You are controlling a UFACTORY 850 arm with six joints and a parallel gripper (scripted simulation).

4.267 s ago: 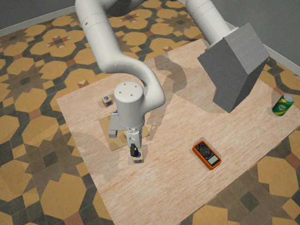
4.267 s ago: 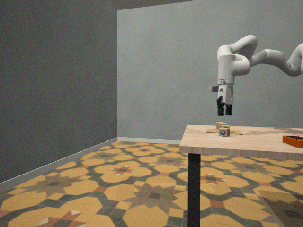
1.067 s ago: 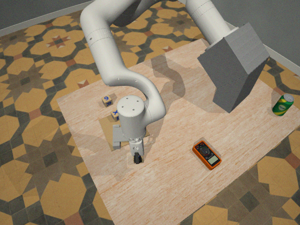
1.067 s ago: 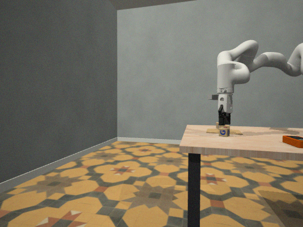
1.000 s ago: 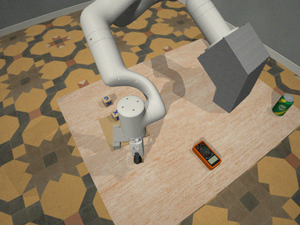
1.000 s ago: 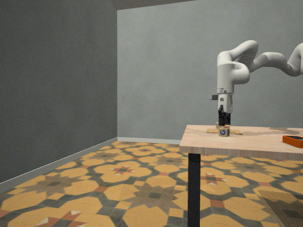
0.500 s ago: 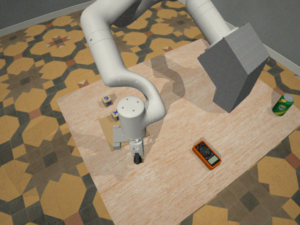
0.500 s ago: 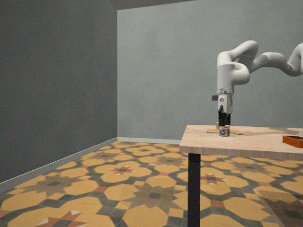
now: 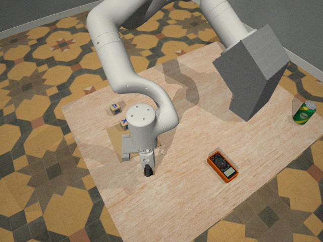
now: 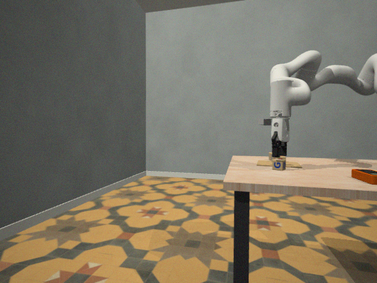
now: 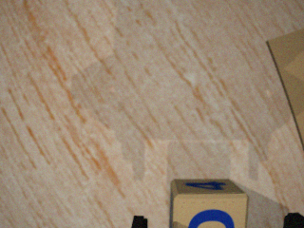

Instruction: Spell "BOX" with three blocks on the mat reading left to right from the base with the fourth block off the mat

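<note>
My hand is 5 cm above the O block. Also, from my hand: X block (6 cm behind, 25 cm to the right, 4 cm below); B block (4 cm behind, 11 cm to the right, 4 cm below); tan mat (5 cm behind, 18 cm to the right, 7 cm below).
</note>
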